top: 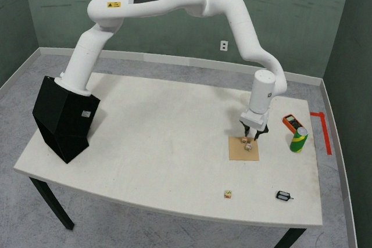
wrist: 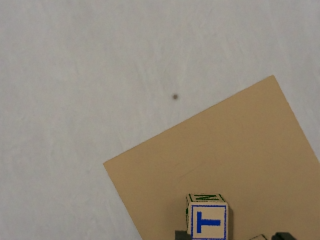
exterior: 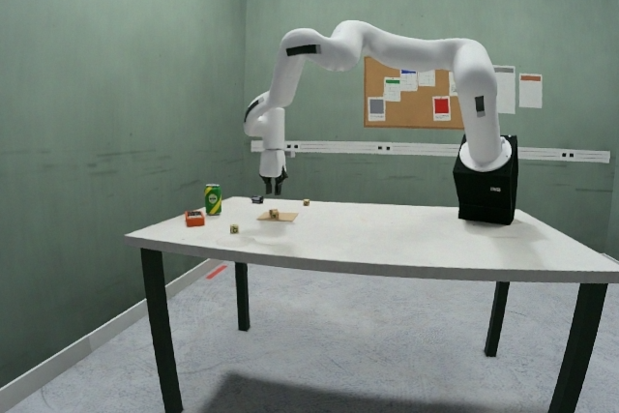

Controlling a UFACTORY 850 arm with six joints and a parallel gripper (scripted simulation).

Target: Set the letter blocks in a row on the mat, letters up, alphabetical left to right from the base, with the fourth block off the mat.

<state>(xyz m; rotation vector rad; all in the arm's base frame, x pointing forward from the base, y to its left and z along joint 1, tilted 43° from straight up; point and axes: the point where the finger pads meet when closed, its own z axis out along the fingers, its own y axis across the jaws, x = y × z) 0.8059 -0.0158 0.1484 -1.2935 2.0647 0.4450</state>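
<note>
Right now the tan mat is 20 mm behind my hand and 110 mm below it. Also, from my hand: yellow can (240 mm ahead, 60 mm to the left, 50 mm below); then orange multimeter (230 mm ahead, 200 mm to the left, 90 mm below); then small black object (190 mm ahead, 240 mm to the right, 90 mm below).
</note>
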